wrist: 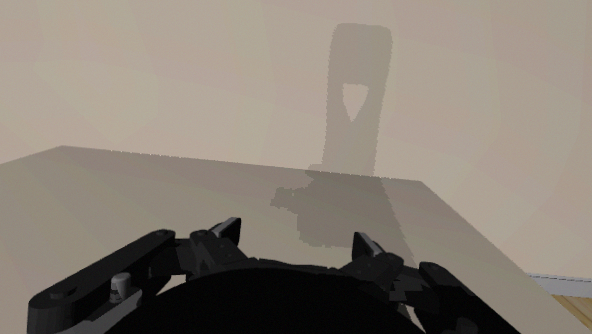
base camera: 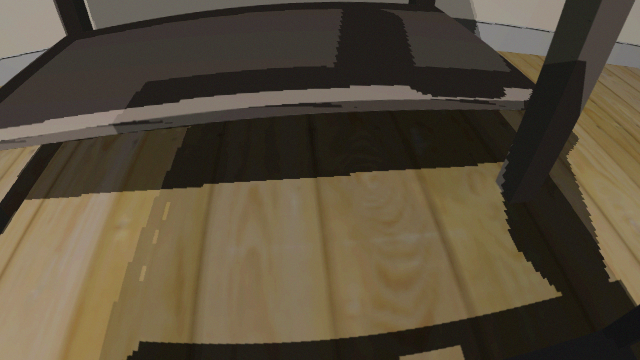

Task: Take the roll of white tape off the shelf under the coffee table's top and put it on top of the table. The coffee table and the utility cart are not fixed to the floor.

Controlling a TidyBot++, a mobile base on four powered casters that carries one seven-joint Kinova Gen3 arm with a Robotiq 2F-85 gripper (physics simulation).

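The coffee table's top fills the middle and lower wrist view as a flat grey-brown surface. My gripper is open over it, with nothing visible between its fingertips. The height of the fingers above the top is hard to judge. The gripper's black body hides the near part of the top. In the base camera view the table's lower shelf is a dark board with a lit front edge. The roll of white tape does not show in either view.
A dark table leg stands at the right of the base camera view. Wood floor shows below the shelf, with dark shadows across it. A pale wall rises beyond the table top and carries the arm's shadow. The utility cart does not show.
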